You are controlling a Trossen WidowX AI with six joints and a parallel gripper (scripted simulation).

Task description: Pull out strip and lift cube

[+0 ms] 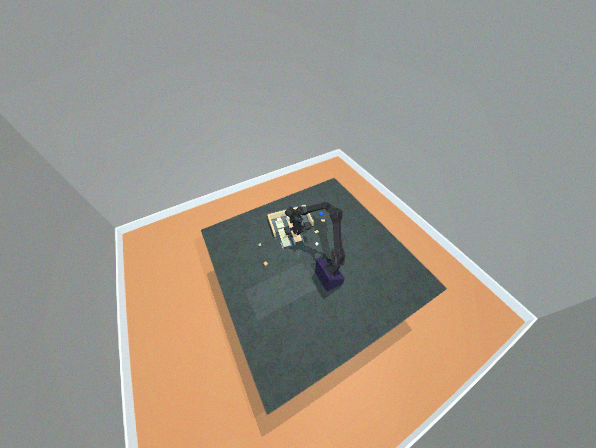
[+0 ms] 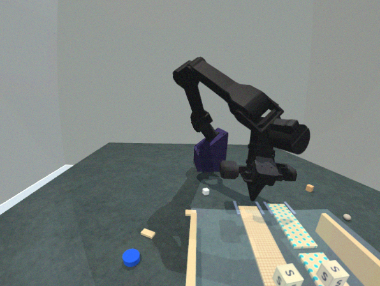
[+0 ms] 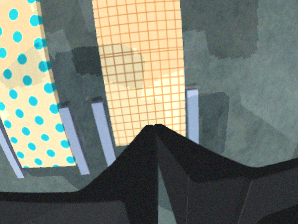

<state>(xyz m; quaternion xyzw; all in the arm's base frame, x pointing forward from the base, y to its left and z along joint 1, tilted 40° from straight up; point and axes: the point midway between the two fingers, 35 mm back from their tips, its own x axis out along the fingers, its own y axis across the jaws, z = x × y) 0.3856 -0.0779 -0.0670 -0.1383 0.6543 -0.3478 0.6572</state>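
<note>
Right now the dotted strip is 6 cm ahead of my gripper tip, 8 cm to the left of it and 4 cm below it. Also, from my gripper tip: pebble 10 cm ahead, 27 cm to the left, 4 cm below; then white cube 13 cm behind, 9 cm to the right, 4 cm below; then blue disc 10 cm ahead, 30 cm to the right, 4 cm below.
</note>
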